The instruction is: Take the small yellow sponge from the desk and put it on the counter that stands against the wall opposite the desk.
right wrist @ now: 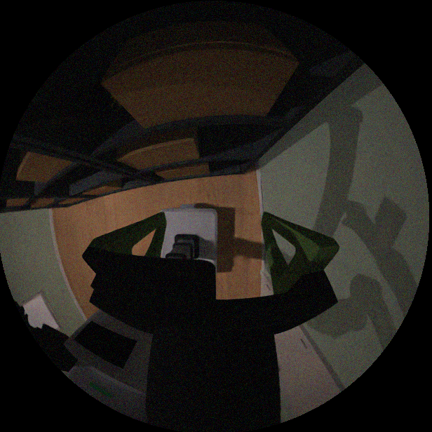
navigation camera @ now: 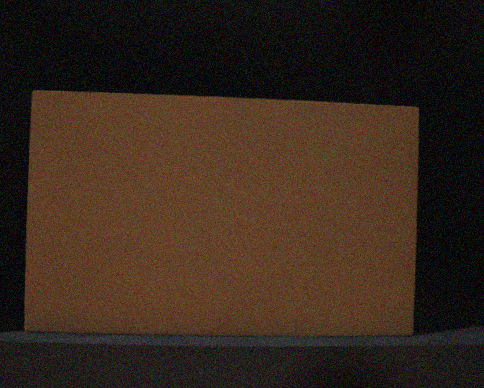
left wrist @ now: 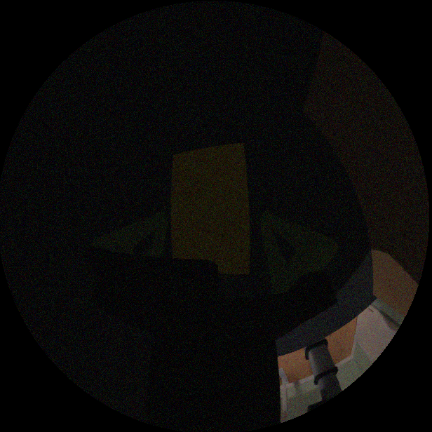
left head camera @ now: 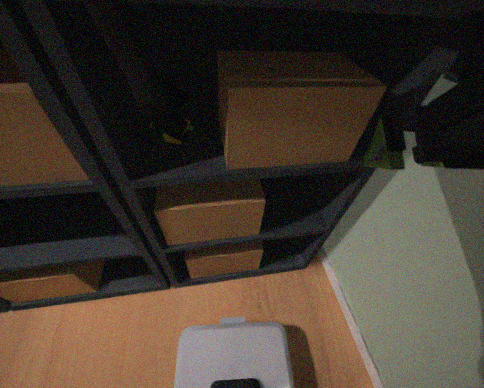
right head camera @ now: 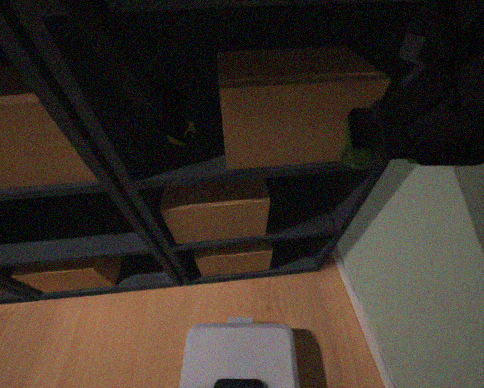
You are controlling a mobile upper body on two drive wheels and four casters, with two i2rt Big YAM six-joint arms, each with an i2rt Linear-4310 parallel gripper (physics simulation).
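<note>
The small yellow sponge stands out as a dim upright block in the left wrist view; a sliver of the sponge shows in the head views. My left gripper is open, its green fingers on either side of the sponge with a narrow dark gap at each. It is inside a dark compartment of the rack; what bears the sponge is too dark to tell. My right gripper is open and empty, to the right of a large carton. The desk and the counter cannot be made out.
A dark shelf rack holds several cartons. A large carton stands right of my left gripper. A pale green wall rises at the right. My light grey base is close before the rack.
</note>
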